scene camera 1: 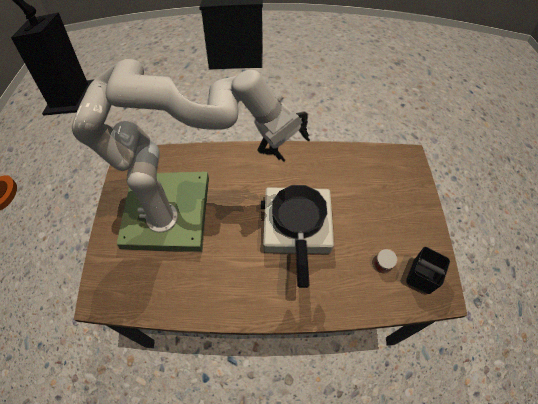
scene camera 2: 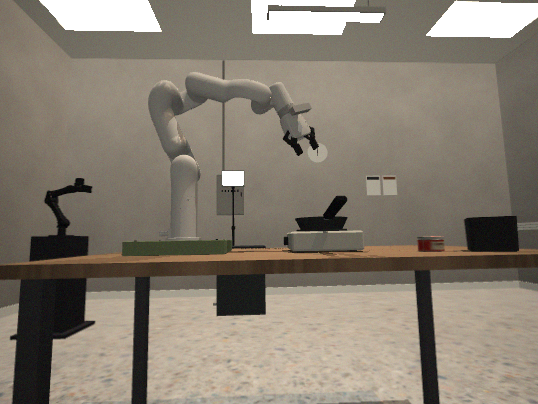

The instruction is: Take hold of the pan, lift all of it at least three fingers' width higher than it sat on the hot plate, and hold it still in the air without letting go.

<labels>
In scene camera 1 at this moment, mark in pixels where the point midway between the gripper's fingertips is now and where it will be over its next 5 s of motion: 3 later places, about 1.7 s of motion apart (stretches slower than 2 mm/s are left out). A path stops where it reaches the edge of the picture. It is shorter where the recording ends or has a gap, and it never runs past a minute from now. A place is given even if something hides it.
My gripper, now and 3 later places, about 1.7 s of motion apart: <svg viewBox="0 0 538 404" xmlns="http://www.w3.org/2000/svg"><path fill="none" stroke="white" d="M294 148L300 240L300 247L300 241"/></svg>
</labels>
